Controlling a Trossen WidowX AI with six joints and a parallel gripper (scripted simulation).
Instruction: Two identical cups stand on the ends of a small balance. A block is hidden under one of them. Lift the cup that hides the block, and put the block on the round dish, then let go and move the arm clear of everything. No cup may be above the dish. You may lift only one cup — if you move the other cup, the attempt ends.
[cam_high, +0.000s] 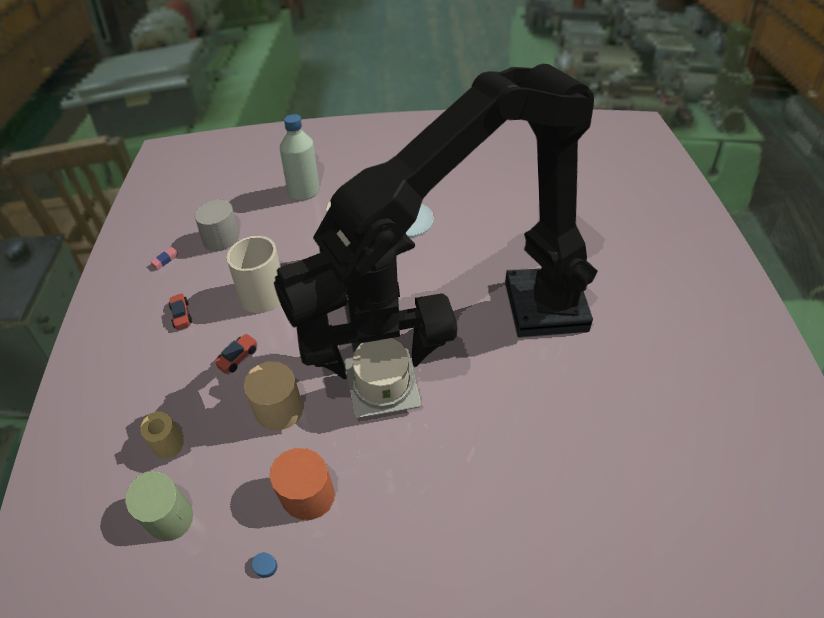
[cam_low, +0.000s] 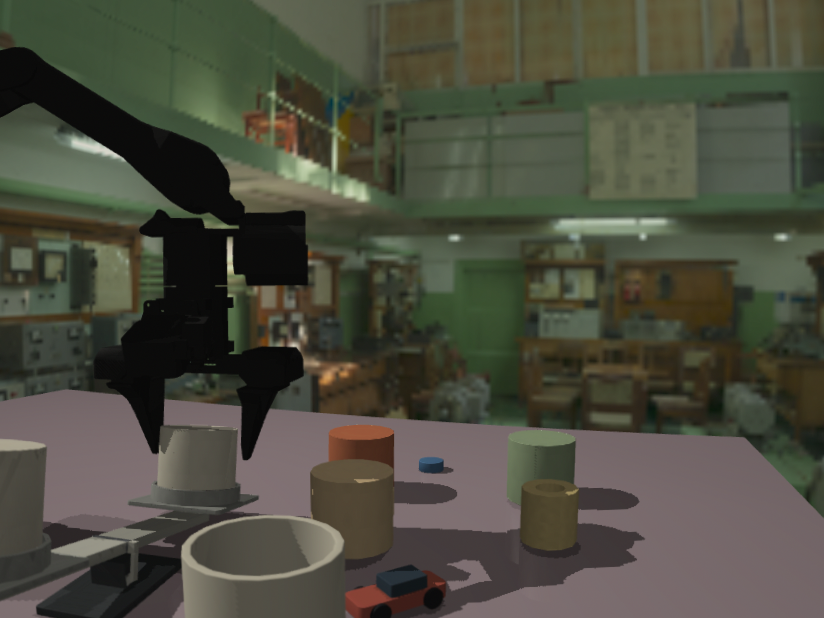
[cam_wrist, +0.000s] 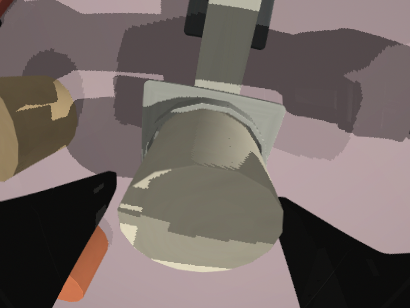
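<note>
Right now my gripper tip is 10 mm to the left of the pale green block and 20 mm above it. From my gripper tip the other things lie so: tan cylinder (160 mm ahead, 50 mm to the left, 30 mm below); orange cylinder (70 mm ahead, 180 mm to the left, 30 mm below); cream cup (90 mm ahead, 260 mm to the right, 50 mm above).
</note>
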